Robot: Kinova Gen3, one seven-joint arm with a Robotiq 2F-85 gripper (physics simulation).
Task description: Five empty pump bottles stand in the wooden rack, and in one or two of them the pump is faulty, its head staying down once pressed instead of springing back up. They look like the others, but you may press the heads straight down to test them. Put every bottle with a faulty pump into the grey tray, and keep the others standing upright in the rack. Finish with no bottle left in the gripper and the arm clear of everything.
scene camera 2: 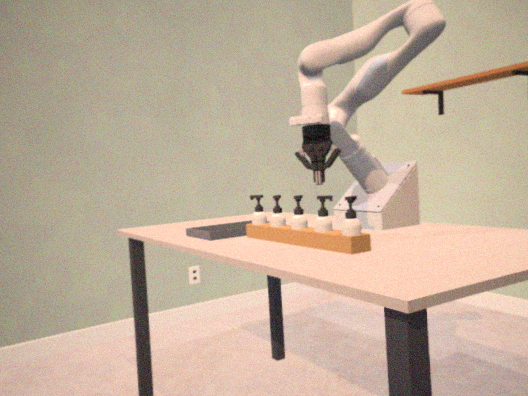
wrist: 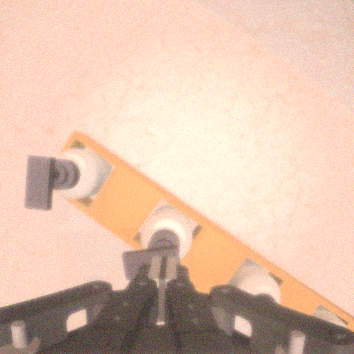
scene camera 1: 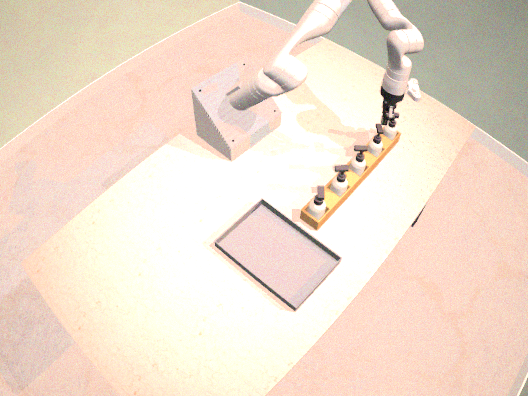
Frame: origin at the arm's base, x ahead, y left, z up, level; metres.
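Seen in the pictures: gripper, fingertip midpoint: (scene camera 2: 319, 184) (wrist: 163, 271) (scene camera 1: 383, 123); arm's base, origin of the base link: (scene camera 2: 376, 184) (scene camera 1: 240, 97).
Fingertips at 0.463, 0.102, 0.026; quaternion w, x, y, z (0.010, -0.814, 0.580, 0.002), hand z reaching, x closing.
Note:
Offsets run from my fingertips to a thing's top centre, as dx, dy, dz. Level surfaces: height alone.
Five white pump bottles with dark heads stand upright in the wooden rack @[-0.032, -0.106, -0.126] (scene camera 1: 309, 221) (scene camera 2: 300, 239) (wrist: 120, 200). My gripper (scene camera 2: 319, 179) (wrist: 163, 271) is shut and empty, a little above the head of the second bottle from the end farthest from the tray @[-0.006, +0.002, -0.030] (scene camera 1: 376, 146) (scene camera 2: 323, 223) (wrist: 167, 224). That head stands raised in the scene camera 2 view. The end bottle @[+0.020, +0.108, -0.031] (scene camera 1: 391, 132) (scene camera 2: 351, 227) (wrist: 92, 172) and the other three @[-0.033, -0.106, -0.031] (scene camera 1: 358, 165) @[-0.057, -0.212, -0.031] (scene camera 1: 340, 185) @[-0.085, -0.319, -0.031] (scene camera 1: 317, 207) also show raised heads. The grey tray @[-0.125, -0.484, -0.141] (scene camera 1: 275, 255) (scene camera 2: 215, 231) holds no bottle.
The arm's grey wedge-shaped base (scene camera 1: 215, 122) (scene camera 2: 400, 197) stands on the table @[dz -0.171] (scene camera 2: 280, 260), behind the rack in the scene camera 2 view. The tray lies near one end of the rack. A wall shelf (scene camera 2: 470, 80) hangs at the right.

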